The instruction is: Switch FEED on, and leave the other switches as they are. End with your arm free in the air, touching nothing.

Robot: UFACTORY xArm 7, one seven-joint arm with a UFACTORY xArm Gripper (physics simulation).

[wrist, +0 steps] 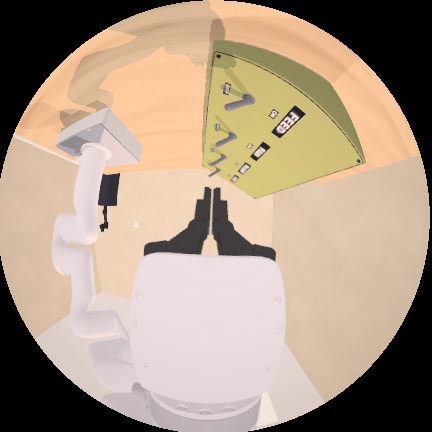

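Where they show: gripper, fingertip midpoint: (211, 196); arm's base at its link origin: (96, 150).
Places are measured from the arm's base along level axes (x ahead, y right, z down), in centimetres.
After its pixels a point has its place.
Note:
The yellow-green switch panel (300, 160) @[y -15.1, x 57.1, z -9.9 cm] stands at the upper right in the wrist view. The FEED label (288, 121) @[y -21.0, x 50.7, z -6.4 cm] is on its near part, with a small ON label (273, 114) @[y -20.3, x 48.5, z -5.2 cm] beside it. The grey FEED lever (239, 103) @[y -20.8, x 42.6, z -5.1 cm] has its free end toward the panel's left edge, on the side of the OFF label (227, 88) @[y -20.5, x 41.0, z -1.0 cm]. Several smaller levers, such as the second lever (226, 139) @[y -8.8, x 42.9, z -4.6 cm], recede in a row and slant much alike. My gripper (211, 196) @[y -21.0, x 39.0, z -19.6 cm] is shut and empty. Its tips show below the farthest levers, apart from the FEED lever; their depth gap is hard to tell.
The white arm (89, 190) @[y -3.0, x 3.9, z -14.9 cm] curves down the left side from a grey box-like base (117, 142) @[y -2.1, x 11.3, z 0.0 cm] on the wood-coloured surface (165, 110) @[y -6.2, x 26.9, z 6.8 cm]. A dark object (109, 190) shows behind the arm. The panel's thick green side (320, 95) @[y -27.4, x 53.7, z -3.8 cm] faces the upper right.

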